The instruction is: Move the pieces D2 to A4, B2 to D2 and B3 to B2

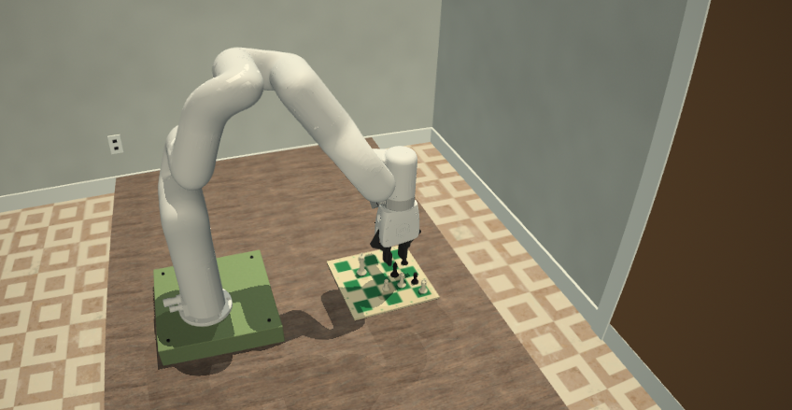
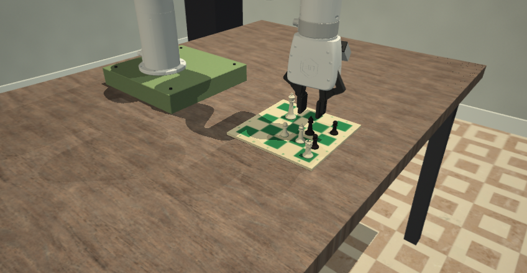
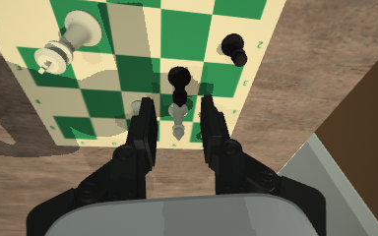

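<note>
The black bishop lies 5 cm below my hand. The rest, counted from my hand: chessboard (4 cm behind, 7 cm below); white pawn (4 cm behind, 4 cm to the right, 6 cm below); white king (7 cm behind, 4 cm to the left, 4 cm below).
</note>
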